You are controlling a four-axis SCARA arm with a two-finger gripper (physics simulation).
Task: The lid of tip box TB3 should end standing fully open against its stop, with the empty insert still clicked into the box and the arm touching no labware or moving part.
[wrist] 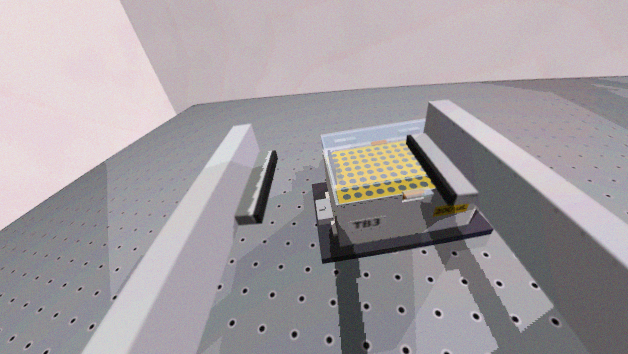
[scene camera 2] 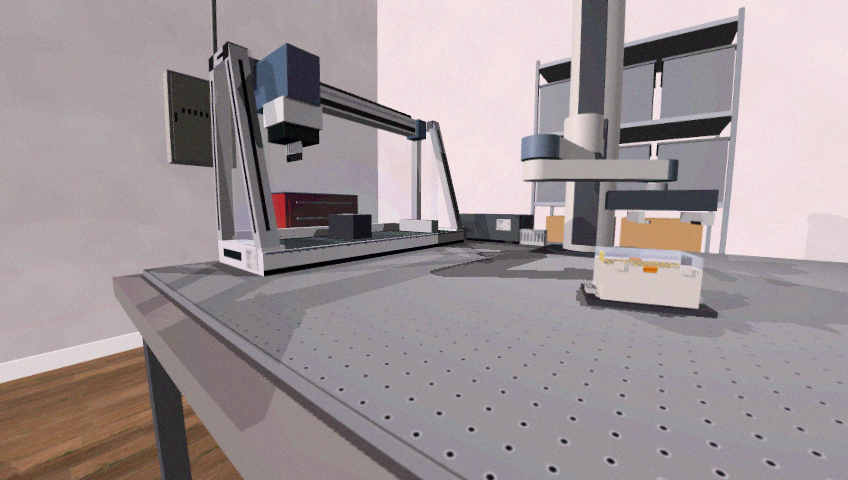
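Pixels of known places: gripper, fingertip midpoint: (wrist: 339,131) (scene camera 2: 675,218); arm's base, origin of the base link: (scene camera 2: 586,254).
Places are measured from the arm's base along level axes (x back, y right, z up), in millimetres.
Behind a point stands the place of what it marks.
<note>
Tip box TB3 (scene camera 2: 648,290) {y -174, x -605, z 40 mm} (wrist: 385,234) {y -171, x -518, z 28 mm} is a pale box on a dark base plate (wrist: 400,250) {y -158, x -512, z 14 mm}. Its clear lid (scene camera 2: 669,255) {y -195, x -588, z 90 mm} (wrist: 370,133) {y -183, x -589, z 90 mm} lies down over the box, with an orange tab (scene camera 2: 649,270) {y -173, x -604, z 68 mm} (wrist: 413,195) {y -155, x -516, z 77 mm} at the front edge. The yellow insert (wrist: 375,162) {y -179, x -569, z 70 mm} with rows of round holes shows through the lid and sits in the box. My gripper (scene camera 2: 669,218) {y -203, x -493, z 141 mm} (wrist: 339,131) {y -203, x -493, z 141 mm} is shut, its fingers at their closed spacing with a gap and nothing held between them. It hangs above the box, apart from the lid. In the wrist view the right finger covers the box's right side.
A gantry machine (scene camera 2: 363,245) {y 450, x -585, z 51 mm} stands at the left back of the perforated table (scene camera 2: 476,356) {y -45, x -875, z 13 mm}. A dark block (scene camera 2: 349,226) {y 533, x -565, z 98 mm} and a light block (scene camera 2: 418,225) {y 546, x -227, z 86 mm} stand on its deck. A grey ribbed block (scene camera 2: 532,237) {y 199, x 44, z 43 mm} stands near the arm's column (scene camera 2: 614,118) {y -62, x -42, z 428 mm}. A shelf rack (scene camera 2: 735,118) stands behind.
</note>
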